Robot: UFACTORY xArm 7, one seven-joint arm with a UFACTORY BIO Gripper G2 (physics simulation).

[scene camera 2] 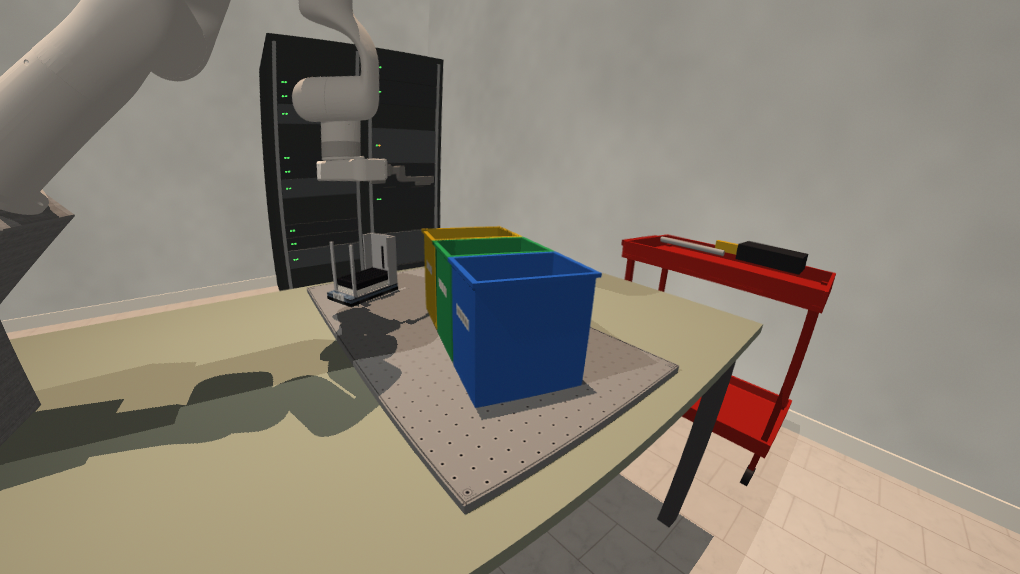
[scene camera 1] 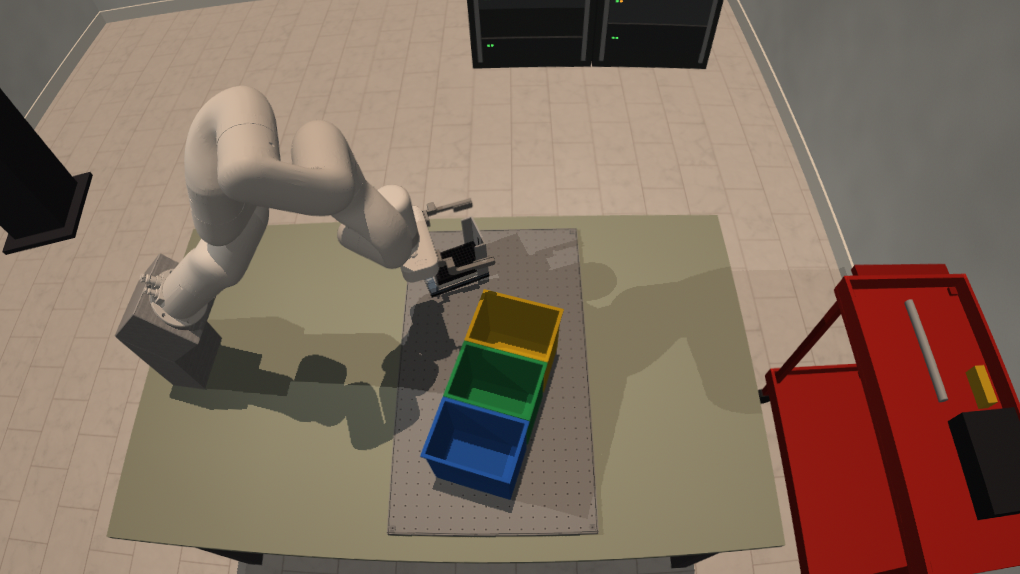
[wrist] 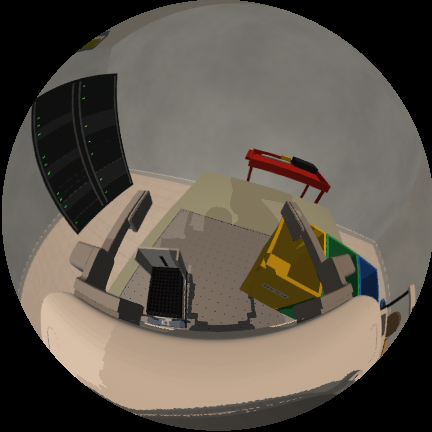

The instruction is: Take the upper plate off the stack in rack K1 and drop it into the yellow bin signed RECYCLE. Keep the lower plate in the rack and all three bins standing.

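Seen in the pictures: hand at its tool point: (scene camera 2: 399, 180) (scene camera 1: 472, 233) (wrist: 218, 214); arm's base at its link origin: (scene camera 1: 178, 298).
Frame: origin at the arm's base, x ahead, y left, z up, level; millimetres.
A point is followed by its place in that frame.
Note:
Rack K1 (scene camera 1: 472, 232) {x 648, y 207, z -243 mm} (scene camera 2: 390, 260) {x 650, y 116, z -241 mm} (wrist: 150, 256) {x 652, y 192, z -221 mm} stands upright at the back of the board. A black plate with many wells (scene camera 1: 457, 254) {x 601, y 172, z -277 mm} (scene camera 2: 362, 277) {x 580, y 141, z -277 mm} (wrist: 165, 290) {x 595, y 150, z -277 mm} lies level in it. A pale layer shows beneath the plate in scene camera 2; I cannot tell whether that is a second plate. My gripper (scene camera 1: 481, 232) {x 638, y 49, z -40 mm} (scene camera 2: 420, 179) (wrist: 217, 215) {x 638, y 49, z -40 mm} is open and empty, high above the rack, its fingers level. The yellow bin (scene camera 1: 520, 317) {x 712, y -76, z -215 mm} (scene camera 2: 430, 285) {x 610, y -96, z -248 mm} (wrist: 260, 275) {x 637, y -45, z -184 mm} stands upright; a brighter yellow patch shows inside, and part of its floor is hidden.
The green bin (scene camera 1: 499, 378) {x 639, y -186, z -277 mm} (scene camera 2: 445, 306) {x 540, y -221, z -239 mm} (wrist: 342, 250) {x 691, y -295, z -158 mm} and blue bin (scene camera 1: 474, 456) {x 550, y -340, z -321 mm} (scene camera 2: 527, 328) {x 520, y -404, z -212 mm} (wrist: 369, 280) {x 586, y -437, z -174 mm} stand upright in a row with the yellow one, on the perforated board (scene camera 1: 427, 510) {x 428, y -440, z -323 mm} (scene camera 2: 456, 449) {x 385, y -410, z -323 mm} (wrist: 225, 280) {x 663, y 5, z -323 mm}. A red cart (scene camera 1: 873, 428) (scene camera 2: 720, 274) stands beyond the table.

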